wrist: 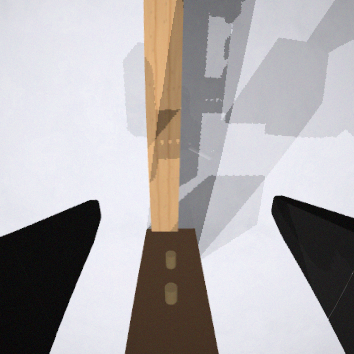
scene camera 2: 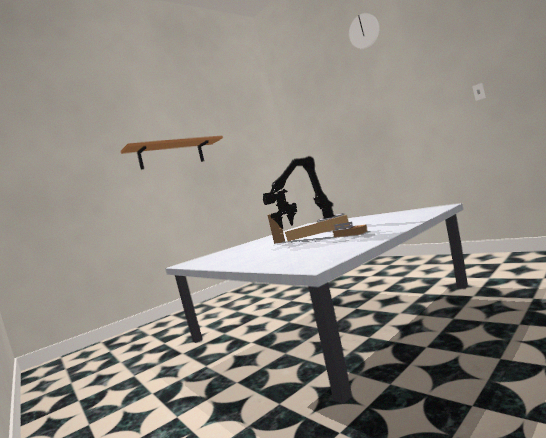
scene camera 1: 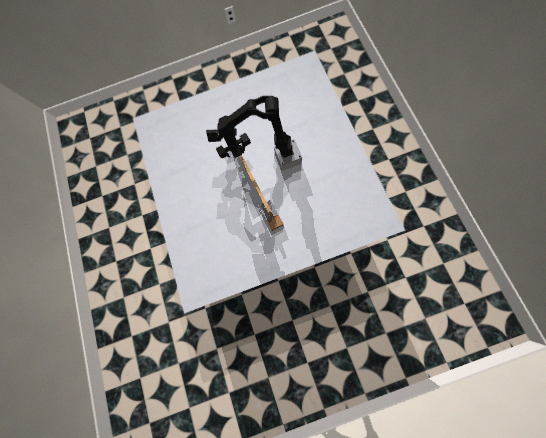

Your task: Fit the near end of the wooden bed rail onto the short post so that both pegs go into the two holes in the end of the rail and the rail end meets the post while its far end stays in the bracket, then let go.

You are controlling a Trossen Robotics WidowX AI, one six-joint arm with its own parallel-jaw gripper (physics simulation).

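Frame: origin at the arm's base, x ahead, y left, z up, level; metres.
Seen in the pictures: gripper, fingertip midpoint: (wrist: 187,206) (scene camera 2: 287,227); arm's base, link origin: (scene camera 2: 329,217) (scene camera 1: 286,151).
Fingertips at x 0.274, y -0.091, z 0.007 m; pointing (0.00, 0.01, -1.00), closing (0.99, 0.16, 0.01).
Offsets run from my fingertips to a thing's top centre. "*": to the spot under its first point. Level surfaces: height alone.
The wooden bed rail (scene camera 1: 256,187) (scene camera 2: 317,228) (wrist: 165,75) lies low over the table. Its near end is in line with the foot of the short post {* 0.081 m right, 0.028 m ahead, 0.032 m down} (scene camera 2: 276,234) (wrist: 171,330); scene camera 2 shows a thin gap between them. Both pegs (wrist: 170,260) (wrist: 171,294) show bare on the post's face, outside the rail. The rail's far end is at the grey bracket (scene camera 2: 343,226); how it sits there is too small to tell. My gripper (scene camera 1: 235,150) (scene camera 2: 286,225) (wrist: 187,206) is open and empty above the near end, one finger on each side of the rail's line.
A brown block {0.403 m left, 0.066 m back, 0.051 m down} (scene camera 1: 275,223) (scene camera 2: 351,231) is beside the bracket at the rail's far end. The arm's base (scene camera 1: 289,156) stands on the white table {0.086 m down} (scene camera 1: 350,200) (scene camera 2: 240,260) to one side of the rail. Arm shadows fall beside the rail.
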